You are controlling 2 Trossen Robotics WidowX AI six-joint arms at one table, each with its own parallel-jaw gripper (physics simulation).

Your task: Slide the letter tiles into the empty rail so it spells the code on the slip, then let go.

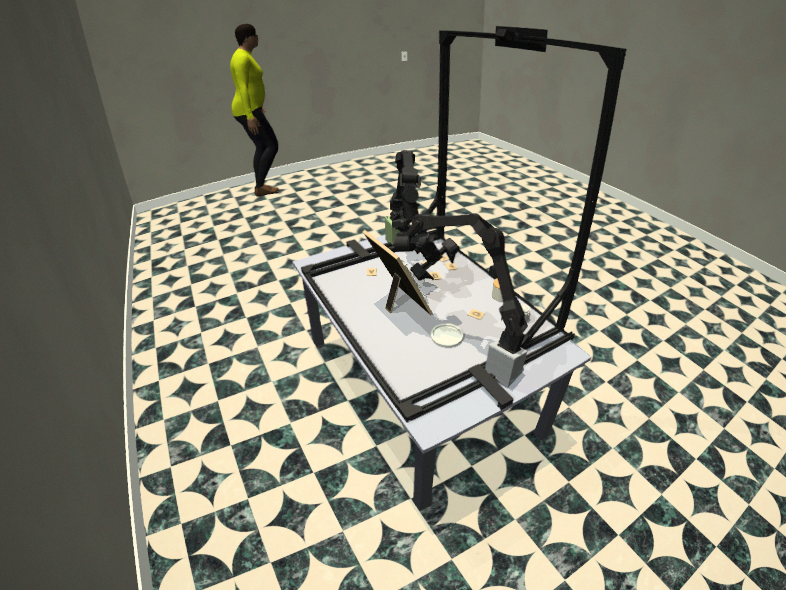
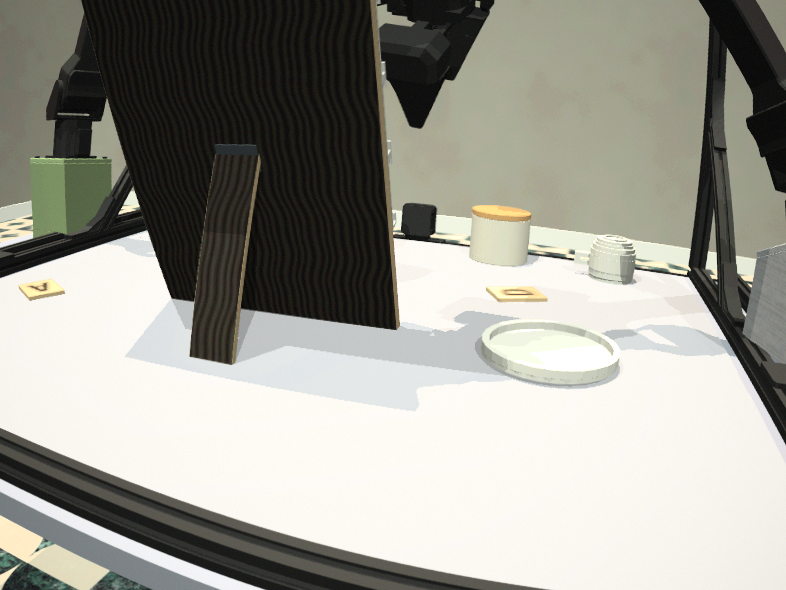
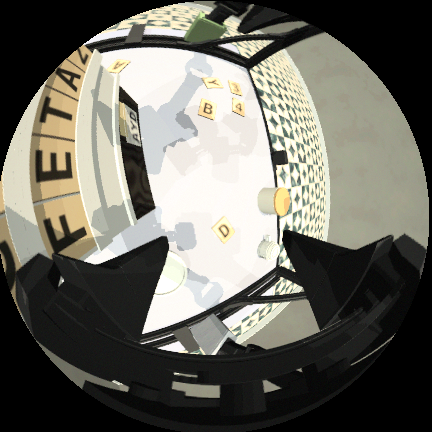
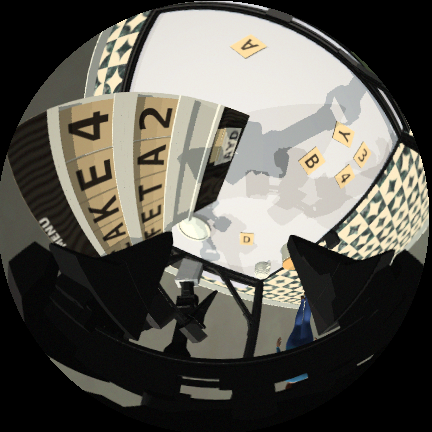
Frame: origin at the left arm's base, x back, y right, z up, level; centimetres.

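Where they show: left gripper, between the fingertips: (image 1: 442,270) (image 2: 433,101) (image 3: 226,239) (image 4: 201,271); right gripper, between the fingertips: (image 4: 232,239); left arm's base, origin of its link: (image 1: 509,347) (image 3: 225,347) (image 4: 186,283); right arm's base, origin of its link: (image 2: 70,158).
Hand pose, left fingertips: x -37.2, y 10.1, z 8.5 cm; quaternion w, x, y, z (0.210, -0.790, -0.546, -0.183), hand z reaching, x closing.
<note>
Each offset is from my left fingertips to the top centre of the thing. "spot": to the spot under its first point.
A leaning menu board (image 1: 398,268) (image 2: 266,158) has a pale empty bottom rail {dx -14.9, dy -4.8, dz -4.3 cm} (image 3: 105,150) (image 4: 192,150) under FETA 2. The slip {dx -18.4, dy +0.1, dz -14.0 cm} (image 3: 132,127) (image 4: 228,145) beneath it shows AYD. Loose tiles lie on the table: A {dx -42.4, dy +2.0, dz -20.1 cm} (image 1: 371,271) (image 2: 41,289) (image 3: 118,66) (image 4: 248,46), D {dx +11.0, dy +9.5, dz -20.1 cm} (image 1: 475,313) (image 2: 516,293) (image 3: 223,230) (image 4: 246,239), Y {dx -28.5, dy +25.8, dz -20.1 cm} (image 3: 212,82) (image 4: 344,134), B {dx -19.1, dy +19.4, dz -20.1 cm} (image 3: 207,109) (image 4: 312,160), 3 (image 3: 235,88) (image 4: 362,154) and 4 {dx -18.8, dy +30.8, dz -20.1 cm} (image 3: 238,107) (image 4: 344,176). My left gripper (image 3: 226,239) is open above the table before the board. My right gripper (image 4: 232,239) is open, facing the board.
A round white dish {dx +10.7, dy -9.0, dz -19.0 cm} (image 1: 446,335) (image 2: 549,352) (image 4: 195,228) lies near the board. A jar with an orange lid {dx +11.6, dy +27.1, dz -13.7 cm} (image 2: 500,234) (image 3: 274,201) and a small ribbed pot {dx +25.1, dy +20.7, dz -15.0 cm} (image 2: 612,259) (image 3: 268,249) stand at the table's far side. A prop leg {spot: dx -16.1, dy -10.8, dz -12.9 cm} (image 2: 223,260) supports the board.
</note>
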